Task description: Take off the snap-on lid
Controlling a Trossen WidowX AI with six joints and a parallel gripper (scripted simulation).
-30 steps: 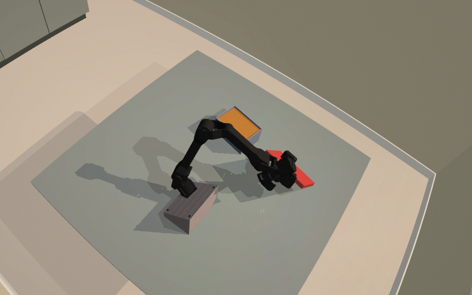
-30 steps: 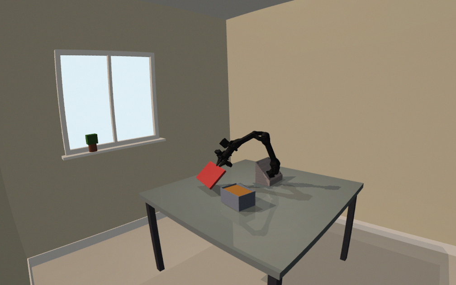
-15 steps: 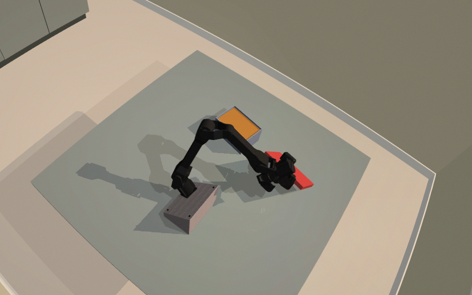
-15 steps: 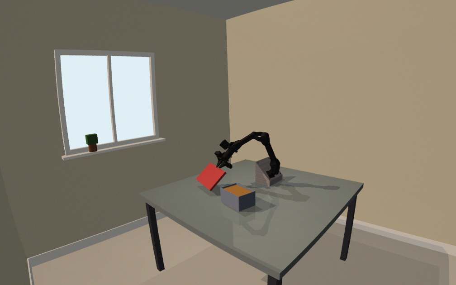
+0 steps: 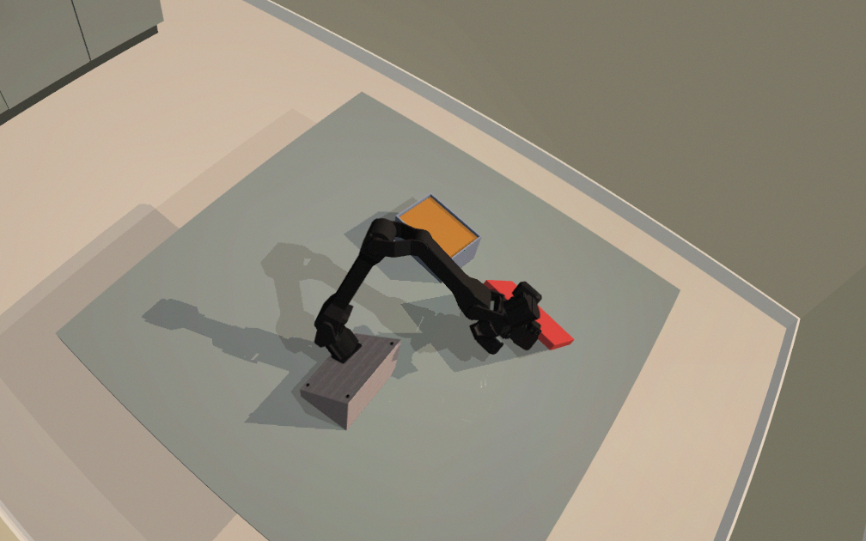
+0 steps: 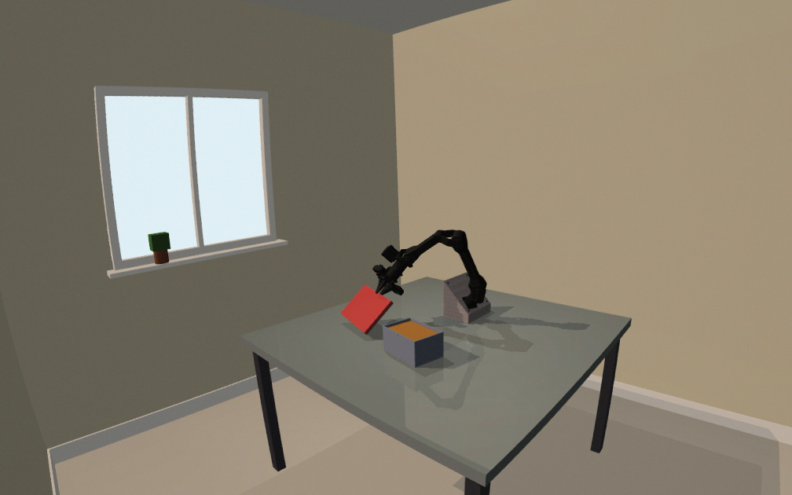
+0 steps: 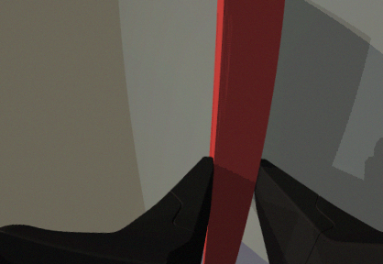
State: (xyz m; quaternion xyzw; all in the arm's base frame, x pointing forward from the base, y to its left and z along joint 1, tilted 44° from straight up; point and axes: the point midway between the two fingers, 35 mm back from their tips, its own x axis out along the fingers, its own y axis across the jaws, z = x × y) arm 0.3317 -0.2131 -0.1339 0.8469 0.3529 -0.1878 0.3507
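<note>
Now: the red lid 60 mm ahead of my gripper tip, 50 mm below it and 10 mm to the right of it. Also, from my gripper tip: box 340 mm to the left, 90 mm below, 90 mm ahead.
</note>
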